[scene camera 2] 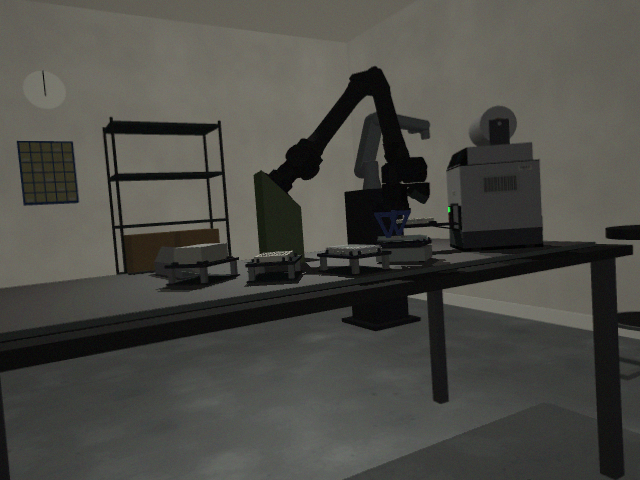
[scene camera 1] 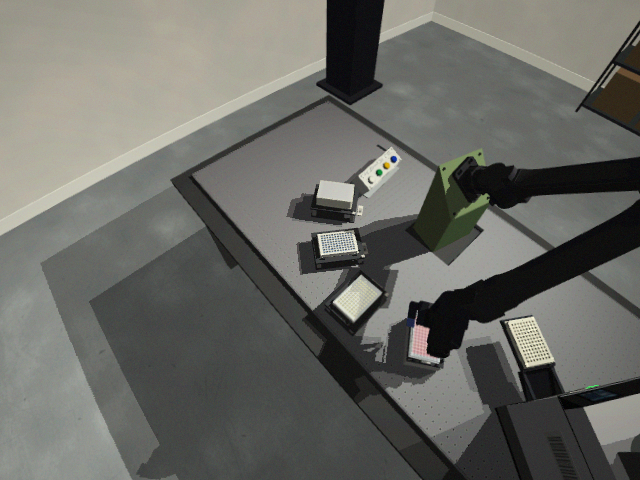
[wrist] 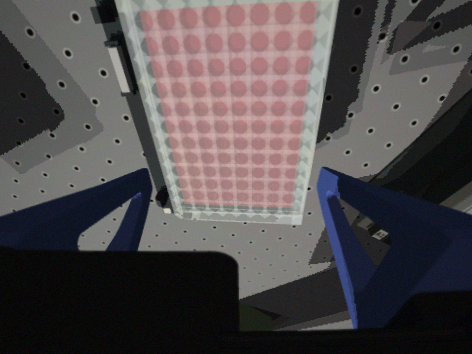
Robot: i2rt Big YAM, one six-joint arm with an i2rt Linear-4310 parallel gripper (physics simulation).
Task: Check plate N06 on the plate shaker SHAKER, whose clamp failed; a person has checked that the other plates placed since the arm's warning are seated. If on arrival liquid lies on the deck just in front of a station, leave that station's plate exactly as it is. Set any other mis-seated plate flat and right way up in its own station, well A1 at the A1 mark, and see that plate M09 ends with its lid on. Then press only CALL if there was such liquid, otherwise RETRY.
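A plate with pink wells under a clear cover lies on a station with a pale base. In the wrist view a dark station edge shows along its left side; I cannot tell whether it is fully flat. My gripper is open and empty, its blue fingers apart on either side of the plate's near end, not touching it. A button panel has white, green, yellow and blue buttons. Plate names, button labels and the A1 mark are unreadable. Light streaks between shadows lie beside the station; I cannot make out liquid.
A cream plate, a plate with bluish wells and a tall white block stand on stations. Another cream plate sits by a large instrument. The green arm mount stands behind.
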